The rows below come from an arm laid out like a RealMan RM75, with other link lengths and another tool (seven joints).
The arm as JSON. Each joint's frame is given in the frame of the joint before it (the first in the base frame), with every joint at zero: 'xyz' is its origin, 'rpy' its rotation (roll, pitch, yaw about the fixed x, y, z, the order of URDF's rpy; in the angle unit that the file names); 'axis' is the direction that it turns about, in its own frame. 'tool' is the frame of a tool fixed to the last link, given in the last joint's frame.
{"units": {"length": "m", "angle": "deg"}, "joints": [
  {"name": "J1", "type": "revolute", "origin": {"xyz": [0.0, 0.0, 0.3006], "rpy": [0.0, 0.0, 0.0]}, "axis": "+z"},
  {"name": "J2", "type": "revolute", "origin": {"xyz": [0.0, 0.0, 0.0], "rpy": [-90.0, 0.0, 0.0]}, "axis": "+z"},
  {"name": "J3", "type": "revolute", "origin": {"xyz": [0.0, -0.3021, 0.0], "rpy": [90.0, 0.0, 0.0]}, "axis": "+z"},
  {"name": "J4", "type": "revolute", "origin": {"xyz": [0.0, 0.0, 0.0], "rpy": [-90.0, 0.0, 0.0]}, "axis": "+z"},
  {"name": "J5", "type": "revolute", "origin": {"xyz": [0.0, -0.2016, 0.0], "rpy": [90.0, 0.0, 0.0]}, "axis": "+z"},
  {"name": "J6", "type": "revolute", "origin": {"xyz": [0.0, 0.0, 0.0], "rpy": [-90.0, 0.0, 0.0]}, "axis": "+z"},
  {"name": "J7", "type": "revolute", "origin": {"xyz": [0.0, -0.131, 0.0], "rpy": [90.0, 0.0, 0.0]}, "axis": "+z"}
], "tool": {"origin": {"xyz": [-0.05, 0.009, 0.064], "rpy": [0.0, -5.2, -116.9]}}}
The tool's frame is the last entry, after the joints.
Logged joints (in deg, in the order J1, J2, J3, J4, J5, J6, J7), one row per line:
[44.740 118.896 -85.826 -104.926 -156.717 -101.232 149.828]
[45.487 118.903 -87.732 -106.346 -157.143 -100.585 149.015]
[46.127 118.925 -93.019 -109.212 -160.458 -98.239 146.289]
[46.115 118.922 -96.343 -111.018 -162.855 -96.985 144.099]
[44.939 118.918 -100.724 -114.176 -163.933 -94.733 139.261]
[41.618 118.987 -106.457 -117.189 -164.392 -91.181 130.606]
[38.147 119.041 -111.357 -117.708 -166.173 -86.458 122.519]
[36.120 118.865 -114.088 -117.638 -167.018 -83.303 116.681]
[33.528 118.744 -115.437 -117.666 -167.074 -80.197 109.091]
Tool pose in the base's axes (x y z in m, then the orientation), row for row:
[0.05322 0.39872 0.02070 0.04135 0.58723 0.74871 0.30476]
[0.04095 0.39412 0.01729 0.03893 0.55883 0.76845 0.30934]
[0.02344 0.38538 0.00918 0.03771 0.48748 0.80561 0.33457]
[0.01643 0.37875 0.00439 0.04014 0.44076 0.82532 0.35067]
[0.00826 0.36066 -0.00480 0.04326 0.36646 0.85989 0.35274]
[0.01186 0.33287 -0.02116 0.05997 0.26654 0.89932 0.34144]
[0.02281 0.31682 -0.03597 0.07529 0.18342 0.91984 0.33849]
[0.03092 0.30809 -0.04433 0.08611 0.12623 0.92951 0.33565]
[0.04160 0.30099 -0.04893 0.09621 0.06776 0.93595 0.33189]
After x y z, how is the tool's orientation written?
As a quaternion, w x y z.
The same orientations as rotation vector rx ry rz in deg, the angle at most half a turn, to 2 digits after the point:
[103.01 131.33 53.46]
[98.17 134.99 54.34]
[85.70 141.63 58.82]
[77.37 144.88 61.56]
[64.21 150.66 61.80]
[46.23 155.97 59.22]
[31.52 158.08 58.17]
[21.55 158.72 57.31]
[11.50 158.87 56.34]

